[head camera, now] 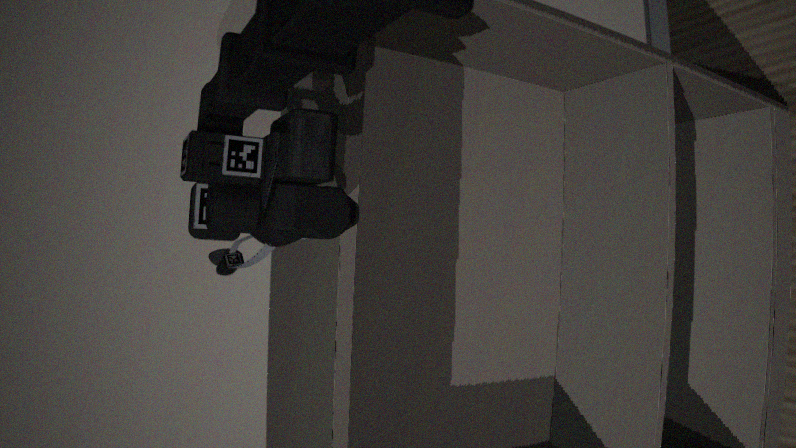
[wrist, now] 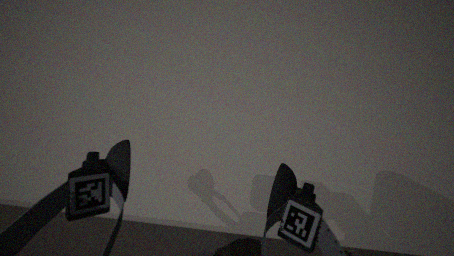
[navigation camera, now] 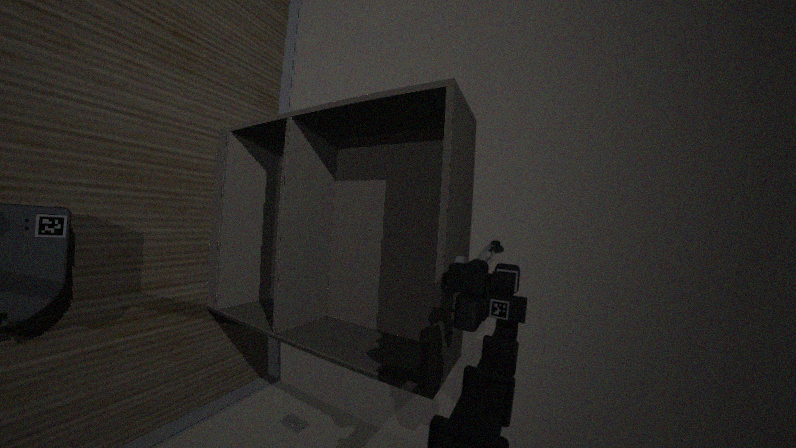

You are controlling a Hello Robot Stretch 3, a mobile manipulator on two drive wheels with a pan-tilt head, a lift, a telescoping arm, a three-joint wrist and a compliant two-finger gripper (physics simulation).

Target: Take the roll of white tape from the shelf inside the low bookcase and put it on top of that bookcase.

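Frame: origin at the robot's base, x ahead, y left, z up, level; metres.
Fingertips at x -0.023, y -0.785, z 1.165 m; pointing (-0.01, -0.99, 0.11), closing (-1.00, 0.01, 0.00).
Note:
A point is followed by its place in that frame.
The low bookcase (head camera: 612, 222) {x -0.059, y -0.770, z 0.484 m} (navigation camera: 306, 222) {x 0.063, y -0.755, z 0.484 m} appears turned sideways in the head and navigation views. Its top board (head camera: 300, 345) {x 0.139, y -0.759, z 1.060 m} (navigation camera: 462, 166) {x 0.251, y -0.755, z 1.060 m} shows at the left of the bookcase in the head view and at its right in the navigation view; a strip of it also crosses the bottom of the wrist view. My gripper (head camera: 222, 262) (navigation camera: 495, 245) (wrist: 203, 172) {x -0.023, y -0.785, z 1.165 m} is open, with nothing between its fingertips, above the top board and near the wall. A small pale piece, probably the white tape (navigation camera: 460, 259) {x -0.006, y -0.743, z 1.075 m}, shows at the top board beside the gripper body in the navigation view. The rest of it is hidden.
The wall (head camera: 139, 333) {x 0.161, y -0.967, z 1.254 m} (navigation camera: 612, 166) {x 0.296, y -0.961, z 1.469 m} (wrist: 225, 90) stands behind the bookcase and faces the fingertips, with gripper shadows on it. The wooden floor (navigation camera: 139, 111) {x 0.417, y -0.336, z 0.000 m} and my base (navigation camera: 33, 261) {x -0.095, y -0.101, z 0.160 m} are at the left of the navigation view. The bookcase divider (navigation camera: 281, 222) {x 0.056, y -0.641, z 0.482 m} separates two compartments.

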